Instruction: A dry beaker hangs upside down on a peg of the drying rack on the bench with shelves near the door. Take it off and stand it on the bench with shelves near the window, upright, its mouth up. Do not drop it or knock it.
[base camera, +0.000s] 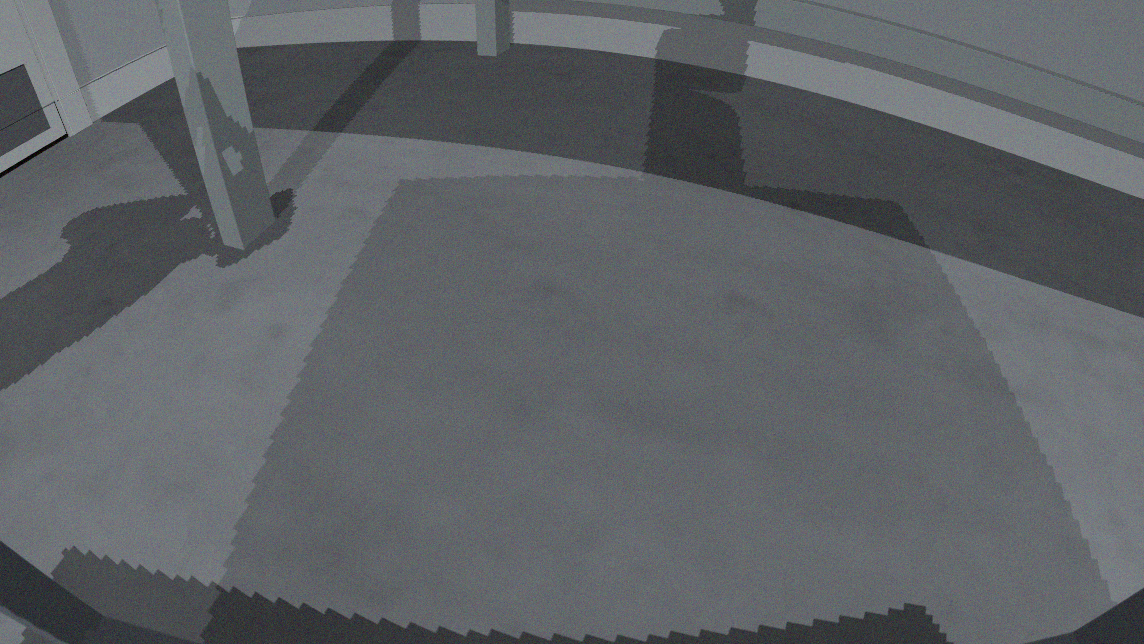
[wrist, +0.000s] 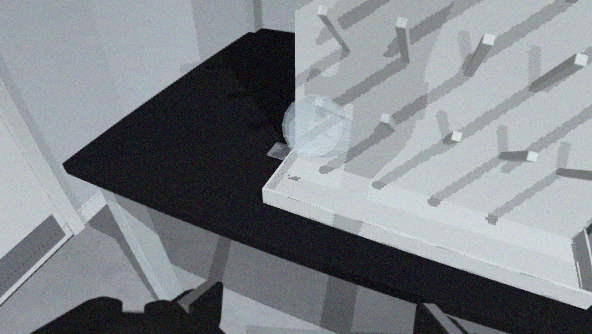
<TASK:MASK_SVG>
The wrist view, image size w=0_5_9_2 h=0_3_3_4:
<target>gripper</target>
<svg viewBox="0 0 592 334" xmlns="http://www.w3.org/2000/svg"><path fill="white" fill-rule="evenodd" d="M417 304L413 334L469 334L455 319L446 316L435 304ZM223 283L206 280L197 288L184 291L171 301L157 300L145 304L144 313L122 312L123 302L116 298L101 296L89 299L30 334L226 334L219 328L222 313Z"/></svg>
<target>clear glass beaker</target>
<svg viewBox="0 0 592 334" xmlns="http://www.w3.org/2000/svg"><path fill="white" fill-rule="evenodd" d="M292 102L284 114L282 130L285 141L294 152L305 157L317 158L340 156L350 149L357 134L356 122L351 113L327 97L316 94L301 96Z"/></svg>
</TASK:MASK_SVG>
